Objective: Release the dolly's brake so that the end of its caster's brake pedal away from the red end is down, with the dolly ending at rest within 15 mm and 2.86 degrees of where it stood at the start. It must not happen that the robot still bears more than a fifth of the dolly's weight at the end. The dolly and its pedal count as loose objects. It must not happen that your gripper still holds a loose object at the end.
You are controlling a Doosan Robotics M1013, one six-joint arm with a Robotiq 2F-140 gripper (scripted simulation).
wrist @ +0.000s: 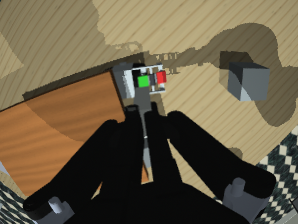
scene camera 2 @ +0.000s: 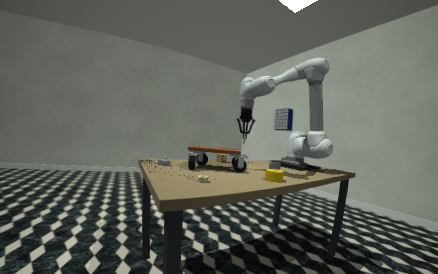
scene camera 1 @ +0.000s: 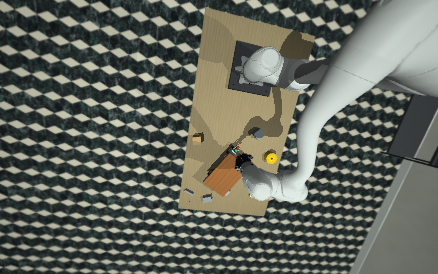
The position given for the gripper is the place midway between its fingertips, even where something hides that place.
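Note:
There's a grey cube (wrist: 247, 81) in sight, and you'd see the gripper (wrist: 143, 97) as well.

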